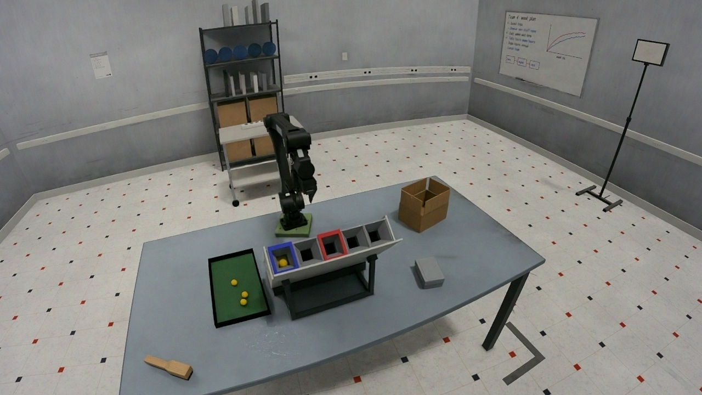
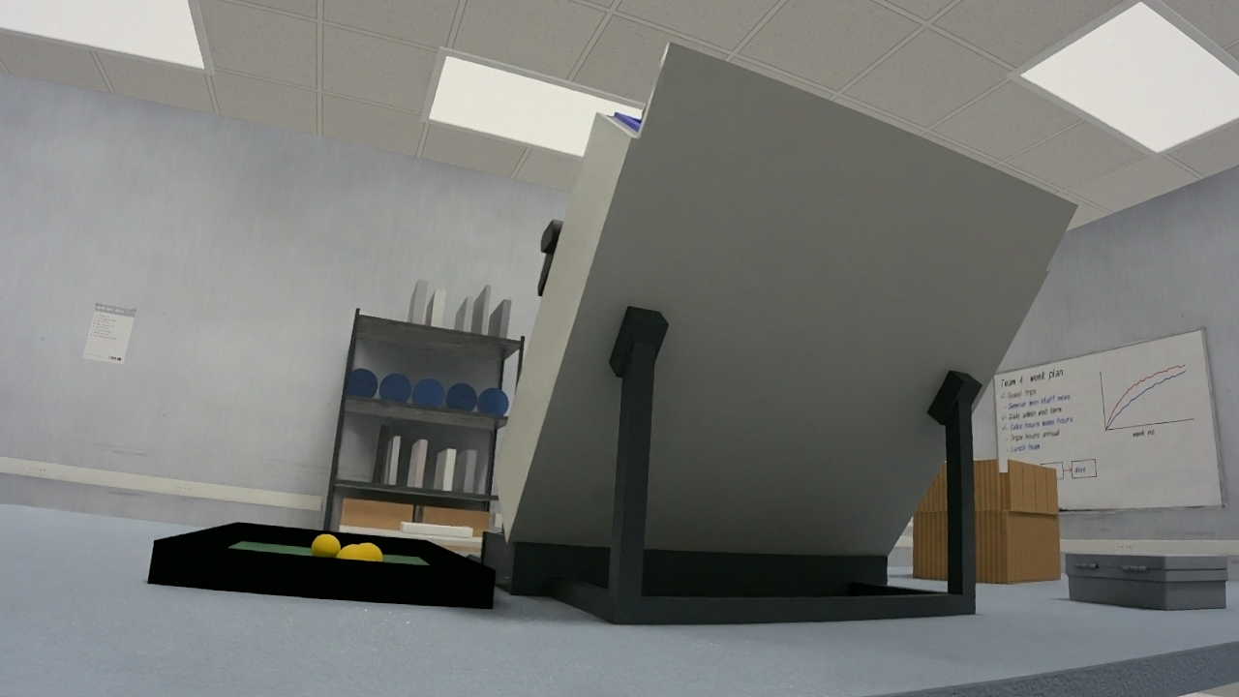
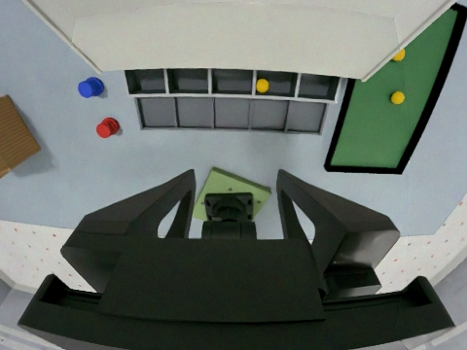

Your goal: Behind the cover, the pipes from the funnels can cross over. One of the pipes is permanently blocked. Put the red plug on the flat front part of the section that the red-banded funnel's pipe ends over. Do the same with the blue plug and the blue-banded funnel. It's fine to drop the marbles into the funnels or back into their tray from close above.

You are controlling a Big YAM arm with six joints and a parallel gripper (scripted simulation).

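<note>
The green tray is 320 mm to the right of my hand and 300 mm below it. The rest, counted from my hand: blue band (280 mm ahead, 160 mm to the right, 20 mm above); cover (140 mm ahead, 100 mm below); red band (290 mm ahead, 20 mm above, 10 mm to the right).
</note>
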